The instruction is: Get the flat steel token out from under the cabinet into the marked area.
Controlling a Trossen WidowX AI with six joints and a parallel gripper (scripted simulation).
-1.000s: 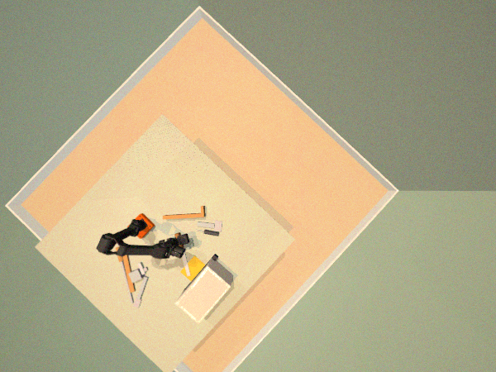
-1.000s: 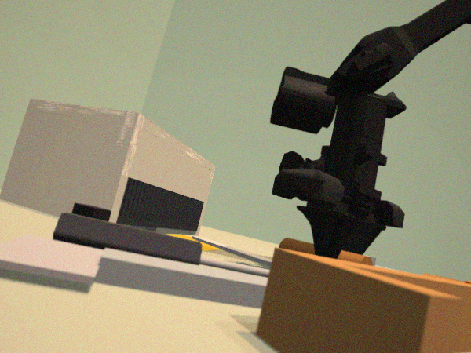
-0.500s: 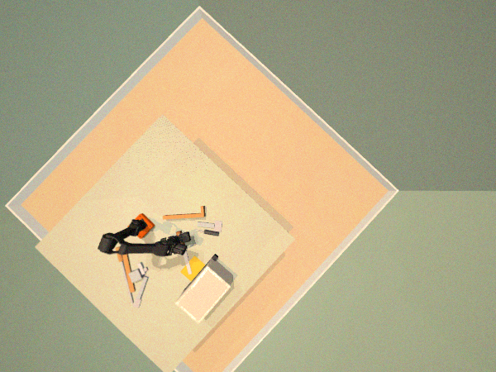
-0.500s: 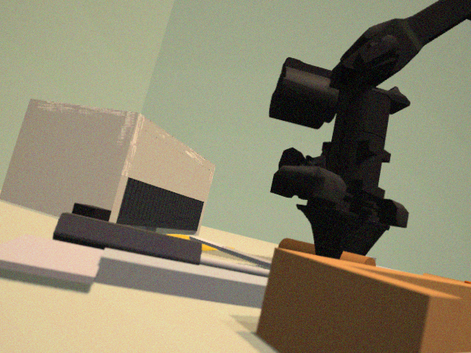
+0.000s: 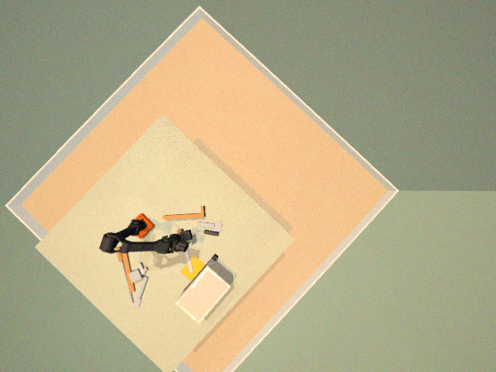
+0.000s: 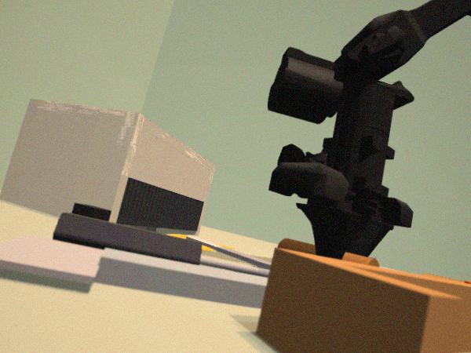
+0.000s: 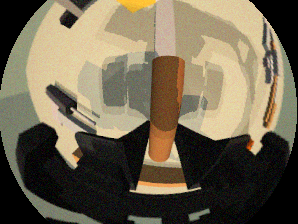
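My gripper tip is now 14 cm to the right of the dark screwdriver and 9 cm short of it. From my gripper tip the other things lie so: token (31 cm ahead, 6 cm to the right, 1 cm below); then orange stick (45 cm to the right, 3 cm behind).
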